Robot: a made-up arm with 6 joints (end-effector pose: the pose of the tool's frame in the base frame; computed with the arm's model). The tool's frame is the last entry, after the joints. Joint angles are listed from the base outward.
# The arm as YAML. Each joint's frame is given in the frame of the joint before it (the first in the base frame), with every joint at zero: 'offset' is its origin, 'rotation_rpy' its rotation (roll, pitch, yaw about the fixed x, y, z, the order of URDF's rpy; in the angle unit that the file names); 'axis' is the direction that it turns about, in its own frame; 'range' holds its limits. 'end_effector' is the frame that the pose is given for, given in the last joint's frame.
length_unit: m
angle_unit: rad
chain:
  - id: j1
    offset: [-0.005, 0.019, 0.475]
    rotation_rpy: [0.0, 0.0, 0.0]
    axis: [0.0, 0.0, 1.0]
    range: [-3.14, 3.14]
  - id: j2
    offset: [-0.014, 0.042, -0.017]
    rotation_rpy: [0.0, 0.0, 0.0]
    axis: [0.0, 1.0, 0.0]
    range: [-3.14, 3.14]
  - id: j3
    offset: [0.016, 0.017, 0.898]
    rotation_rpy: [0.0, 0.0, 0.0]
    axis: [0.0, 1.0, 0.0]
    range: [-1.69, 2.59]
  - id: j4
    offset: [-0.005, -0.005, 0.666]
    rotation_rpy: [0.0, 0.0, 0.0]
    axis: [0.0, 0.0, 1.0]
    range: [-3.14, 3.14]
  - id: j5
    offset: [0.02, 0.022, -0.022]
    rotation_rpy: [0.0, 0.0, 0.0]
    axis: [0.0, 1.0, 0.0]
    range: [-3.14, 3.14]
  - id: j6
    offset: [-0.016, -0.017, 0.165]
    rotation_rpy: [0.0, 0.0, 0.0]
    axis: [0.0, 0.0, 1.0]
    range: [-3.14, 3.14]
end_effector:
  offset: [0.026, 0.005, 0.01]
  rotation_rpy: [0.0, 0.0, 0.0]
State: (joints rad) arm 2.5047 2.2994 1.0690 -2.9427 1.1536 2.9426
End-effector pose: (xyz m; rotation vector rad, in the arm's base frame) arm -0.5256 0.3833 -0.9231 -2.3345 0.7343 1.0432
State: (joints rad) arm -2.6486 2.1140 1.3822 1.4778 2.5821 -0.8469
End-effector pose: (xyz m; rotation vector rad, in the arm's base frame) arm -0.4221 -0.3880 -0.4766 0.5380 -0.4105 1.3626
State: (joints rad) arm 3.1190 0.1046 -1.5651 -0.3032 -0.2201 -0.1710
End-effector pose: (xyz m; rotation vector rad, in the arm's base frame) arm 0.7111 -0.0588 1.4284 2.0497 0.4003 1.8156
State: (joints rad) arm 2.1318 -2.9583 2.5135 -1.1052 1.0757 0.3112
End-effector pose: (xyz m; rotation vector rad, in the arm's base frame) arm 0.3012 -0.2868 0.2676 0.0306 1.0234 1.4405
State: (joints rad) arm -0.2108 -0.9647 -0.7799 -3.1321 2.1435 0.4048
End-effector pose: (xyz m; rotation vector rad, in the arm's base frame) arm -1.2203 0.3124 0.7225 -2.7355 0.8666 -1.1198
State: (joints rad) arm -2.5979 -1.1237 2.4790 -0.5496 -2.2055 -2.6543
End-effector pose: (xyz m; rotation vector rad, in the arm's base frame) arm 0.3342 0.1119 1.0633 0.5585 0.8885 1.0579
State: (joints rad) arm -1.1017 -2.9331 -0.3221 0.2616 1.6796 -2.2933
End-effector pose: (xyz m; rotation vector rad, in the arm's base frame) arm -0.0760 0.3532 -1.0888 -0.9192 1.7637 1.9142
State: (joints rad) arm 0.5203 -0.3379 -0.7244 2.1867 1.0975 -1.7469
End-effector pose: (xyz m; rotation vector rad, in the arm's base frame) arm -0.9587 -0.2923 1.5955 -0.7805 -1.6260 0.1795
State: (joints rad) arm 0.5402 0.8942 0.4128 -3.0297 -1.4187 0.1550
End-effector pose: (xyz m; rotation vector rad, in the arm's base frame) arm 1.1581 0.7830 1.0428 -2.7958 -0.5545 -0.5099
